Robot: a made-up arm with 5 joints. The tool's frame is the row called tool.
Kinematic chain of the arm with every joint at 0, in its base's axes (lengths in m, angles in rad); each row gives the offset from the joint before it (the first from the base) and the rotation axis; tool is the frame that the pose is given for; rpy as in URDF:
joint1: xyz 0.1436 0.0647 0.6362 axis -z
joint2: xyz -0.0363 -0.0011 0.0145 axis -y
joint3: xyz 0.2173 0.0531 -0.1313 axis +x
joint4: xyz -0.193 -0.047 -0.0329 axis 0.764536 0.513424 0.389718
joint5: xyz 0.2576 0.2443 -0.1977 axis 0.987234 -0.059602 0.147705
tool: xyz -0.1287 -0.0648 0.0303 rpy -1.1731 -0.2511 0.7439
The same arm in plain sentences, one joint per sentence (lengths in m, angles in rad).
The arm has five revolute joints in a row. What follows holds with every joint at zero, and every direction is one of the base frame's.
The first joint is mounted 0.1436 m along +x and 0.0647 m along +y and 0.6362 m along +z from the base frame's origin and turns about -z.
The second joint is mounted 0.0363 m along -x and 0.0011 m along -y and 0.0145 m along +z from the first joint and turns about -y.
The third joint is mounted 0.2173 m along +x and 0.0531 m along +y and 0.1313 m along -z from the second joint and turns about +x.
The fourth joint is mounted 0.193 m along -x and 0.047 m along -y and 0.0329 m along -z from the third joint and turns about the direction (0.764536, 0.513424, 0.389718).
The fifth joint is mounted 0.2576 m along +x and 0.2443 m along +y and 0.1977 m along -z from the fourth joint and turns about the direction (0.987234, -0.059602, 0.147705).
The tool frame, which is the frame that the pose is given for, is mounted 0.1287 m along -x and 0.0648 m along -y and 0.0303 m along +z from the fifth joint; its axes are the base frame's turned by roll -1.1731, pitch -0.2511 and yaw 0.7439 rad (as in URDF: about the fixed x, then y, then z).

